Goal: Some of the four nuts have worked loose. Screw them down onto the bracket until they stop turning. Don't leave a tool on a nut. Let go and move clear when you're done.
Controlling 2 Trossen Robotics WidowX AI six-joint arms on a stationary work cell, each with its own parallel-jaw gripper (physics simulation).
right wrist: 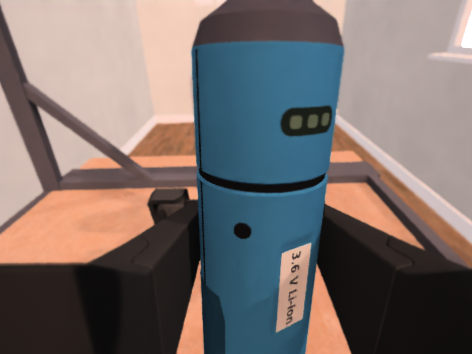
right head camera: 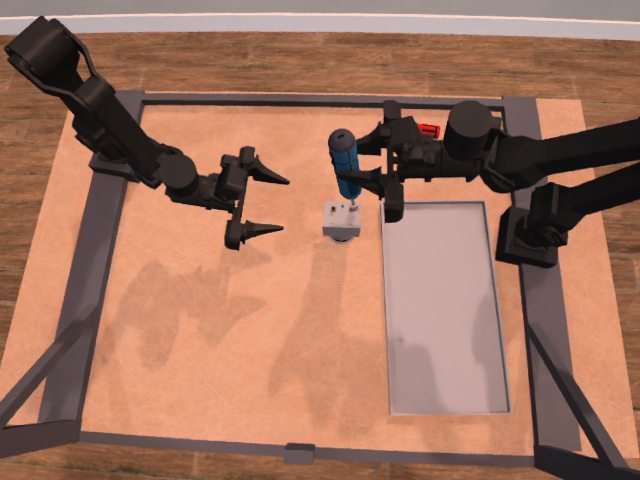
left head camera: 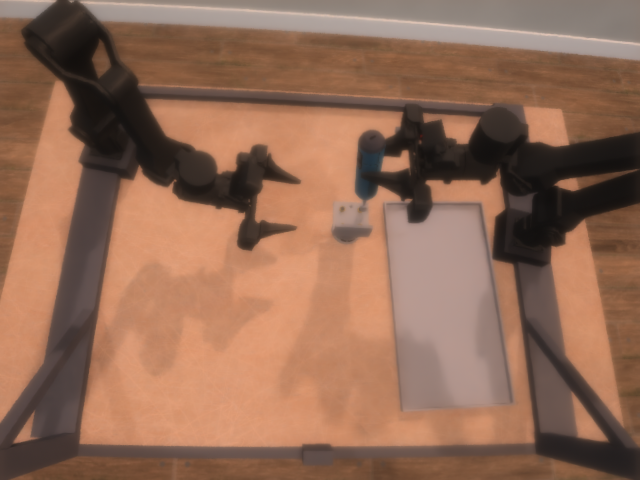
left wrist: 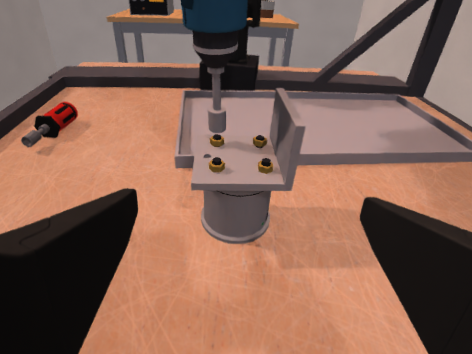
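Pixels of known places: left gripper, between the fingertips: [right head camera: 286, 205] [left head camera: 298, 204] [left wrist: 252, 204]; right gripper, between the fingertips: [right wrist: 255, 212] [right head camera: 336, 162] [left head camera: 360, 162]; left arm's base, origin of its link: [right head camera: 116, 149] [left head camera: 110, 144]; right arm's base, origin of its link: [right head camera: 533, 234] [left head camera: 529, 234] [left wrist: 231, 58].
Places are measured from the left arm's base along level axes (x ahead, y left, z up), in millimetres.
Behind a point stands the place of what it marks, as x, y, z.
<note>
The grey bracket [left head camera: 350, 219] @[510, -75, 17] [right head camera: 341, 218] @[510, -74, 18] [left wrist: 239, 178] @[482, -75, 17] sits on a round grey post. In the left wrist view four brass nuts show on it: far left [left wrist: 217, 141] @[522, -54, 23], far right [left wrist: 259, 141] @[527, -88, 24], near left [left wrist: 216, 165] @[488, -58, 23] and near right [left wrist: 265, 166] @[493, -93, 22]. My right gripper [left head camera: 376, 161] @[496, -52, 198] [right head camera: 350, 161] @[496, -52, 198] [right wrist: 255, 212] @[496, -52, 198] is shut on the blue electric screwdriver [left head camera: 369, 166] @[508, -69, 221] [right head camera: 345, 166] @[513, -69, 220] [left wrist: 215, 15] @[501, -55, 115] [right wrist: 262, 150] @[525, -48, 236], held upright. Its socket [left wrist: 217, 120] @[523, -54, 41] hangs just above the far left nut, a small gap between them. My left gripper [left head camera: 298, 204] @[408, -84, 60] [right head camera: 285, 204] @[408, -84, 60] [left wrist: 252, 204] @[408, -84, 60] is open and empty, left of the bracket.
A red tool [right head camera: 429, 130] @[659, 181, -21] [left wrist: 59, 117] @[642, 175, -26] lies on the table behind the right arm. A grey tray [left head camera: 444, 310] @[732, -207, -45] [right head camera: 443, 310] @[738, -201, -45] [left wrist: 345, 159] @[622, -199, -41] lies right of the bracket, partly under the right gripper. Dark frame bars run along the table's edges.
</note>
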